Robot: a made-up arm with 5 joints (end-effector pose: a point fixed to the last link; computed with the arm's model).
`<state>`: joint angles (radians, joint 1 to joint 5).
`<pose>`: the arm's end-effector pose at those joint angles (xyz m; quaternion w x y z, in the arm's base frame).
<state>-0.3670 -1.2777 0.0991 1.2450 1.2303</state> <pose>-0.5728 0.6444 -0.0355 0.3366 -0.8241 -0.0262 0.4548</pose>
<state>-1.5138 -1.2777 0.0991 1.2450 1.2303</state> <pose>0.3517 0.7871 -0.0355 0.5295 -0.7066 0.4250 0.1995</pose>
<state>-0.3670 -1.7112 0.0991 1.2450 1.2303</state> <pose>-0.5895 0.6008 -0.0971 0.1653 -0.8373 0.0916 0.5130</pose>
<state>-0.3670 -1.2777 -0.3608 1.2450 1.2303</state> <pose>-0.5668 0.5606 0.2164 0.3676 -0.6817 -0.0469 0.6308</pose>
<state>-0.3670 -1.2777 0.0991 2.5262 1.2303</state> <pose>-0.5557 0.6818 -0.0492 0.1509 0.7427 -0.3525 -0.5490</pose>
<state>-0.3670 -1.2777 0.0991 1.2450 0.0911</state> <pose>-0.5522 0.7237 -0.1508 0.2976 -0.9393 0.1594 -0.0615</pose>
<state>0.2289 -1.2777 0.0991 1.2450 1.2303</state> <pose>-0.8357 0.2118 -0.0355 0.1882 -0.7801 -0.2670 0.5335</pose>
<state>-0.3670 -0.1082 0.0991 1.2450 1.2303</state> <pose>-0.5836 0.6162 0.1605 0.7001 -0.6039 -0.3229 0.2025</pose>
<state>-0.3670 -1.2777 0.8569 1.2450 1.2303</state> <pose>-0.3493 0.6771 -0.4024 0.2479 -0.9616 0.0102 0.1175</pose>
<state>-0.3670 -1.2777 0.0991 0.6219 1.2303</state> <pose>-0.5786 0.6273 -0.0486 0.5361 -0.7424 -0.2165 0.3383</pose>
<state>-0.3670 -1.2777 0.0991 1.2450 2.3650</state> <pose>-0.4594 0.5730 0.0083 0.2697 -0.4506 -0.2030 0.8264</pose>
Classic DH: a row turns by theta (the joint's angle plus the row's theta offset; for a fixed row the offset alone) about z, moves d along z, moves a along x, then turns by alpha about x. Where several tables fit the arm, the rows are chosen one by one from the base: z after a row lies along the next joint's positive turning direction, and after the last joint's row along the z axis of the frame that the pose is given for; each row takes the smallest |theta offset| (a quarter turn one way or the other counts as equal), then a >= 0, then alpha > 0; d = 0 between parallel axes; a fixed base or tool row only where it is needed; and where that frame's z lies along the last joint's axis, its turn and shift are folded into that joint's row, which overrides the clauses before.
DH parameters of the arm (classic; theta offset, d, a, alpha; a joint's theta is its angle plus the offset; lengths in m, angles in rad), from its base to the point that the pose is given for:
joint 1: 1.5708 0.0397 0.2328 1.5708
joint 2: 0 -0.1861 0.0636 1.5708
joint 3: 0 -0.1353 0.0342 1.5708
joint 4: -1.5708 0.4846 0.0527 1.5708
joint 5: 1.5708 0.0108 0.115 1.5708
tool (fixed): 3.1416 0.063 0 0

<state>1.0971 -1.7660 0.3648 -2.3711 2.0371</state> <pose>-0.5888 -0.3821 -0.3180 0.4108 0.6544 -0.6347 0.0120</pose>
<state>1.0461 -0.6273 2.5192 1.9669 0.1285</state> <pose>-0.2814 0.6057 -0.0565 0.4670 -0.5883 0.3354 -0.5686</pose>
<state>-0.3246 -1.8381 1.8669 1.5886 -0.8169</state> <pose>0.2371 0.1730 -0.4764 0.1934 0.2412 0.0875 0.9470</pose>
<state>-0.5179 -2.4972 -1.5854 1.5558 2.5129</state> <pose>0.1741 0.6045 0.1427 0.4084 0.4960 0.2758 0.7150</pose>
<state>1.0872 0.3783 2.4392 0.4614 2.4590</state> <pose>-0.4017 0.3715 0.2417 0.5486 -0.5943 -0.5879 0.0120</pose>
